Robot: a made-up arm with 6 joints.
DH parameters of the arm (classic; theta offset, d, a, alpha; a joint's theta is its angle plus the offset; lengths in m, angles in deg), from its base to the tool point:
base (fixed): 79.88 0 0.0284 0
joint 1: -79.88 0.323 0.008 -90
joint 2: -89.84 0 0.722 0
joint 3: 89.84 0.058 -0.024 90
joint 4: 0 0.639 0 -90
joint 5: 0 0.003 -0.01 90
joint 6: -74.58 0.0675 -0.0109 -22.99
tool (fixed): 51.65 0.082 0 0
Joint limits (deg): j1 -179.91..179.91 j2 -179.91..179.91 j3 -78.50..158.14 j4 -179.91..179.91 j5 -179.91..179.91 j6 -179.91..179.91
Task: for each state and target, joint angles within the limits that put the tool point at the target. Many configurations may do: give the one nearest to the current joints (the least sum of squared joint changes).
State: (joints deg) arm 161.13 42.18 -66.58 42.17 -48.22 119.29
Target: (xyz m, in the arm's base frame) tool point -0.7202 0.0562 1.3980
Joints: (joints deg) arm 178.59 60.99 -44.09 41.41 -41.29 118.52
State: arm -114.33 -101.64 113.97 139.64 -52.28 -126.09
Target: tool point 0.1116 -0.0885 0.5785
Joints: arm -77.46 -56.65 151.58 174.40 -41.05 -123.81
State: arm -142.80 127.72 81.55 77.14 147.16 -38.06
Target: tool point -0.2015 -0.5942 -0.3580
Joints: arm -118.90 103.97 84.43 77.23 144.67 -38.02
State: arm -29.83 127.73 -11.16 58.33 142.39 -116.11
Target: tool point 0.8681 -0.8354 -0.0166
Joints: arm -50.83 110.09 -16.23 57.67 139.46 -116.75
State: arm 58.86 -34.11 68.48 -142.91 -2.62 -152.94
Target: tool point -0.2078 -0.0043 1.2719
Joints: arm 43.77 -62.56 97.87 -141.42 -19.28 -155.18
